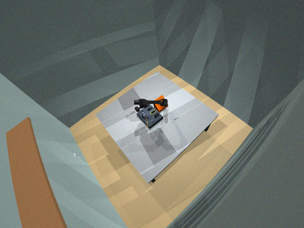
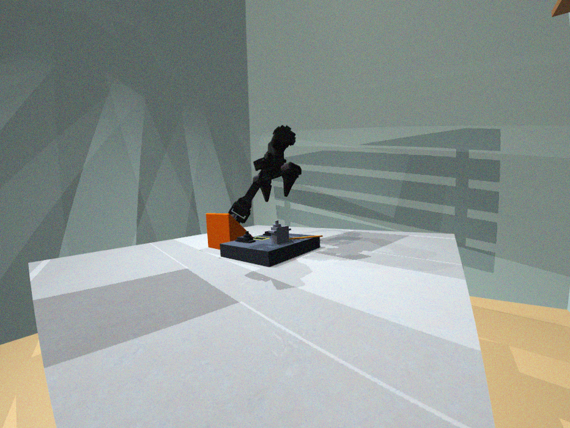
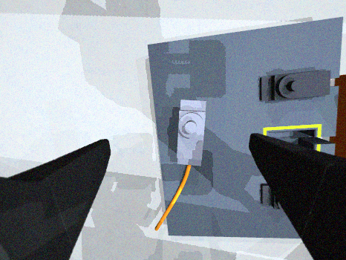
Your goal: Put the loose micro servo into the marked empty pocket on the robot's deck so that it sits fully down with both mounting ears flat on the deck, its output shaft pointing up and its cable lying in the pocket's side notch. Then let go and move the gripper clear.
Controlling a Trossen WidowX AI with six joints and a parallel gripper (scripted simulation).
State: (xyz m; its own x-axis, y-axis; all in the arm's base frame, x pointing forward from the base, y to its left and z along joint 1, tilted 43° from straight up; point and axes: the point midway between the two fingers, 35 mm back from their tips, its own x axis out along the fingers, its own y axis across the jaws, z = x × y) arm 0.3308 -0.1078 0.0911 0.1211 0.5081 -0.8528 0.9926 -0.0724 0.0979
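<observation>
My gripper tip is 30 mm past the dark grey deck, 40 mm to the right of it and 170 mm above it.
</observation>
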